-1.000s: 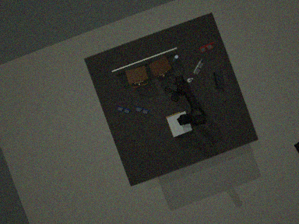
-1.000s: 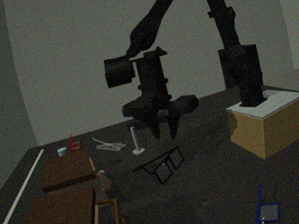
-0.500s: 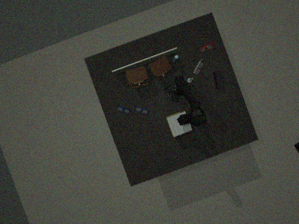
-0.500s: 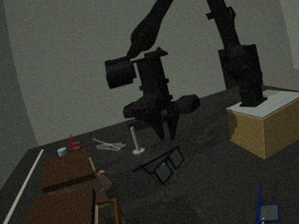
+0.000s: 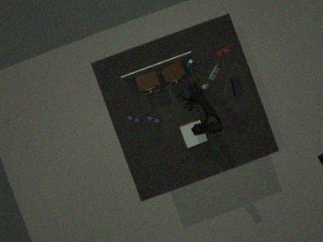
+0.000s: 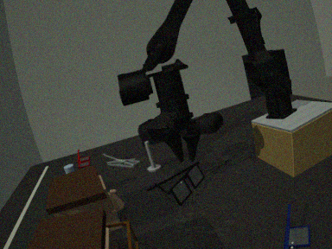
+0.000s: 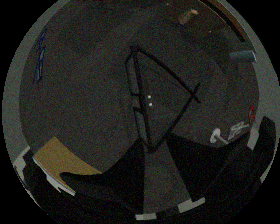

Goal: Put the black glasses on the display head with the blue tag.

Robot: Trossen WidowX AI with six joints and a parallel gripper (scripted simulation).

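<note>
My gripper tip is now 2 cm short of the white stand, 18 cm to the left of it and 4 cm above it. The rest, counted from my gripper tip: pale blue tag: 26 cm ahead, 16 cm to the right, 1 cm below; white strip: 39 cm ahead, 9 cm to the left, 1 cm below; black bar: 12 cm behind, 41 cm to the right, 4 cm below.
</note>
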